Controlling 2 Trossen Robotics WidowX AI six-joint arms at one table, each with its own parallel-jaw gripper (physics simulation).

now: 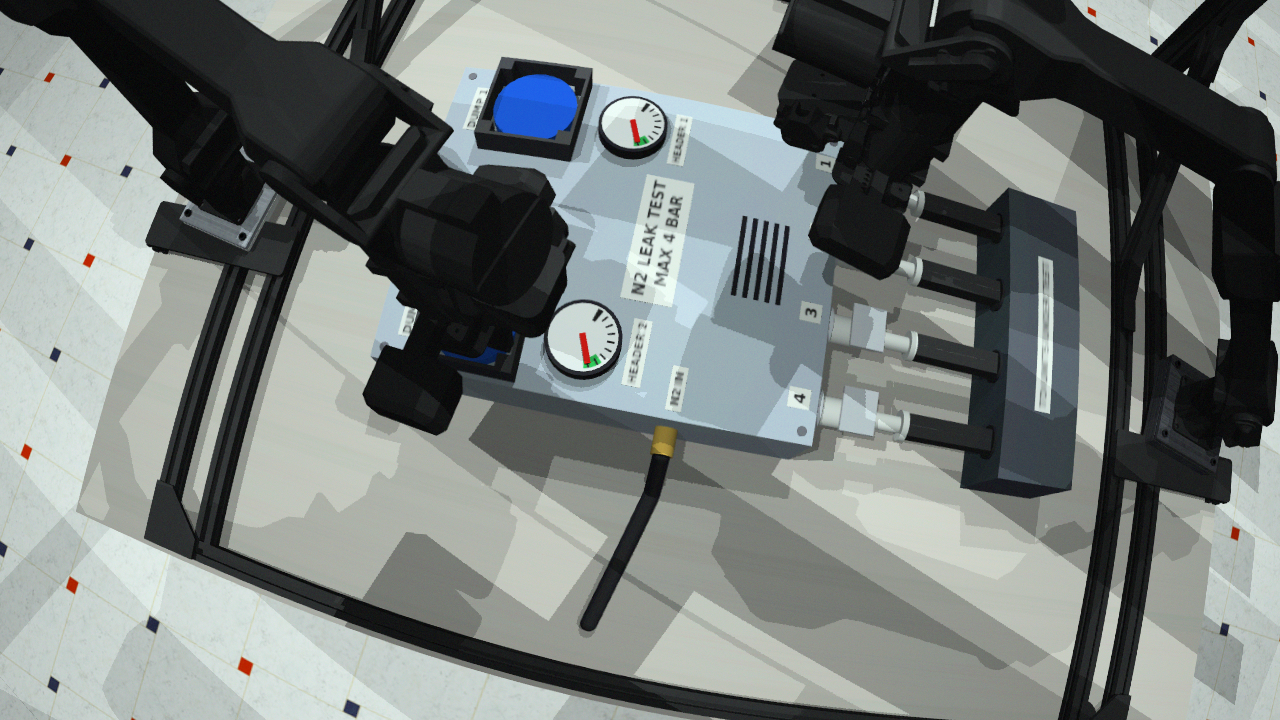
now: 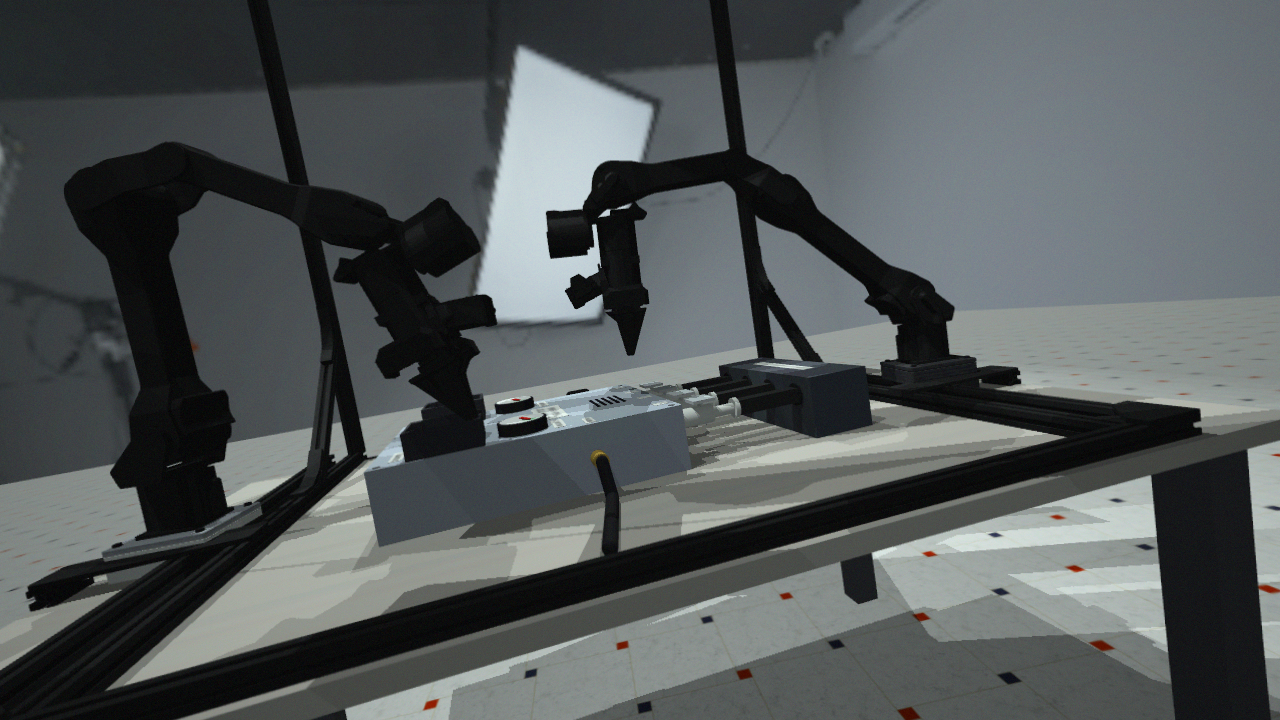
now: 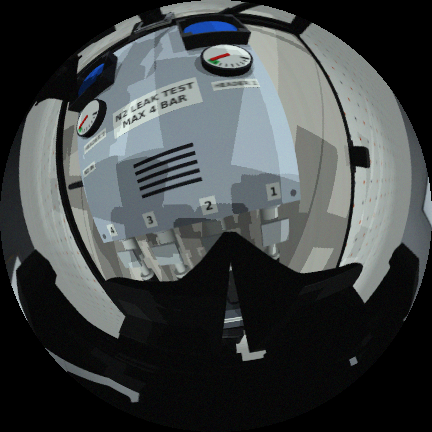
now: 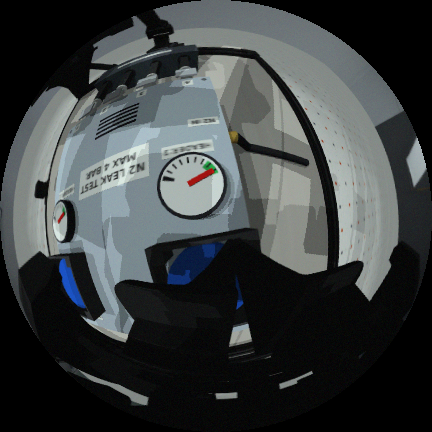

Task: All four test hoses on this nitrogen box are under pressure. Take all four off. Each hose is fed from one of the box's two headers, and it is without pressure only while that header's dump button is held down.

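Seen in the pictures: left gripper, fingertip midpoint: (image 1: 851, 196) (image 2: 630, 355) (image 3: 228, 237) (image 4: 85, 91); right gripper, fingertip midpoint: (image 1: 506, 347) (image 2: 474, 420) (image 3: 75, 99) (image 4: 232, 244); left arm's base, origin of the base link: (image 1: 1195, 413) (image 2: 925, 359) (image 3: 226, 340) (image 4: 162, 45); right arm's base, origin of the base link: (image 1: 234, 189) (image 2: 187, 524).
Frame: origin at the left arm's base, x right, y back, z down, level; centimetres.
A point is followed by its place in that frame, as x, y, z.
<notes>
The grey nitrogen box (image 1: 709, 236) {-9.7, -55.6, -3.2} (image 2: 530, 457) {-26.2, -59.7, -0.9} (image 3: 225, 132) {-3.5, -54.9, -3.2} (image 4: 120, 209) {-14.6, -63.2, -3.2} lies on the table. My right gripper (image 2: 462, 409) {-25.2, -65.3, -5.9} (image 4: 232, 244) {-25.2, -65.3, -5.9} is shut and empty. Its tips are down on the blue header 2 dump button (image 1: 483, 355) {-26.3, -66.8, -4.8} (image 4: 189, 266) {-22.1, -67.4, -4.8}. The header 2 gauge (image 1: 583, 347) {-22.6, -60.4, -4.8} (image 4: 192, 186) {-22.0, -61.1, -4.7} has its needle by the green mark. My left gripper (image 2: 630, 346) {-3.5, -46.7, -8.5} (image 3: 228, 237) {-3.5, -46.7, -8.5} is shut and empty. It hangs above the couplers of ports 1 and 2. Four black hoses run off to the right, among them hose 3 (image 1: 952, 355) {-8.8, -32.3, -1.6} and hose 4 (image 1: 947, 432) {-15.4, -30.4, -1.6}. Their couplers sit at the box.
The header 1 dump button (image 1: 535, 106) {-5.4, -73.6, -4.8} (image 3: 209, 27) and its gauge (image 1: 632, 127) {-3.9, -65.2, -4.8} (image 3: 226, 60) {-3.4, -64.1, -4.7} are uncovered. A black supply hose (image 1: 623, 543) {-34.0, -51.6, 3.5} (image 2: 609, 500) {-31.9, -51.4, 3.4} leaves the front brass fitting. The test hoses end in a dark block (image 2: 809, 396) {-17.1, -24.9, -0.7}. A black rail (image 2: 709, 550) {-45.5, -43.4, 3.9} edges the table.
</notes>
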